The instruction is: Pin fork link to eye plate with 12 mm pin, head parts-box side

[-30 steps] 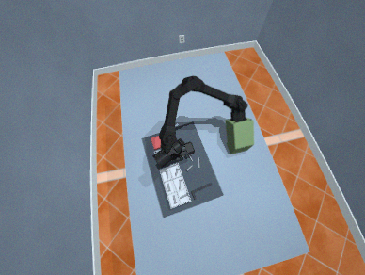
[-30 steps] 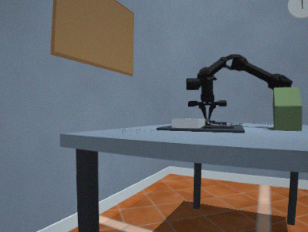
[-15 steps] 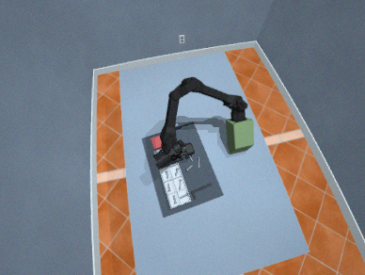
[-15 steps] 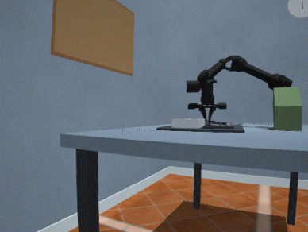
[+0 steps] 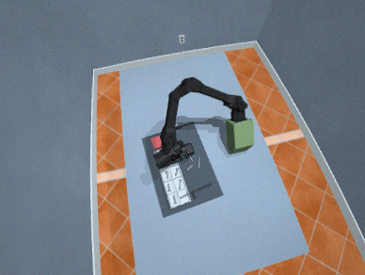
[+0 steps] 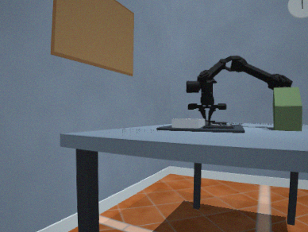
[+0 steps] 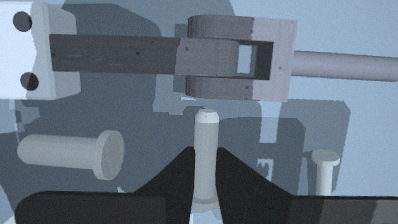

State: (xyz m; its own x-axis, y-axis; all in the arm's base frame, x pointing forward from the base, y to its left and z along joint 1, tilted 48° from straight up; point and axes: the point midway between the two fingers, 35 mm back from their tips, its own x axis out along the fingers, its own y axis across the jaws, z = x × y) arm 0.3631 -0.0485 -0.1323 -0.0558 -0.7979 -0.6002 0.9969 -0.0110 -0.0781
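My hand is 50 mm to the left of the eye plate, 30 mm above it and 20 mm short of it. The rest, counted from my hand: thick headed pin (70 mm ahead, 30 mm below); dark mat (50 mm to the left, 50 mm below); thin headed pin (70 mm behind, 40 mm below, 20 mm to the left).
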